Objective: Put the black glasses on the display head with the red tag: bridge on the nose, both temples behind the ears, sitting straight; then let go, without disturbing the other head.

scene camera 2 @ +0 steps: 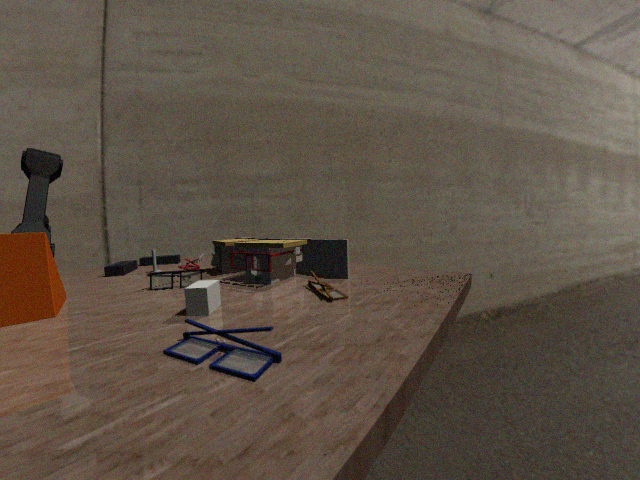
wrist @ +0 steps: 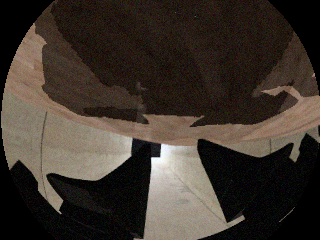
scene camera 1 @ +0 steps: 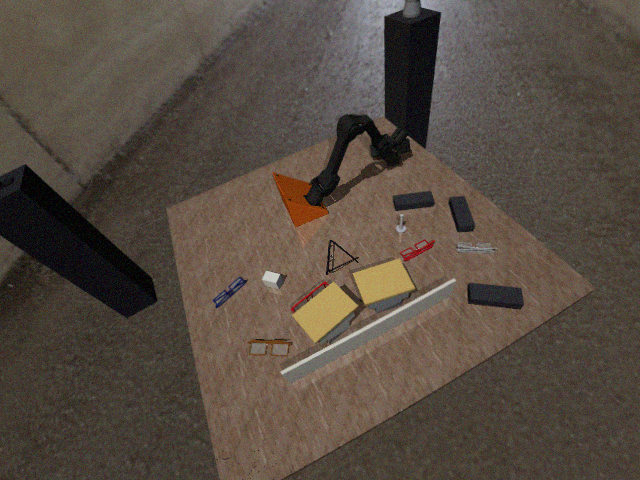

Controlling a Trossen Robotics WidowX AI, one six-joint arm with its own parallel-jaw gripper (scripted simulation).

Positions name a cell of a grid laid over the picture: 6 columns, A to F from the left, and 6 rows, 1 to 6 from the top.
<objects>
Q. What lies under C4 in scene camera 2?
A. A display head.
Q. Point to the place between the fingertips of my gripper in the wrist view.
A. At D4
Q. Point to a display head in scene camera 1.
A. At D4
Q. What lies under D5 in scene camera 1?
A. A white panel.
</objects>
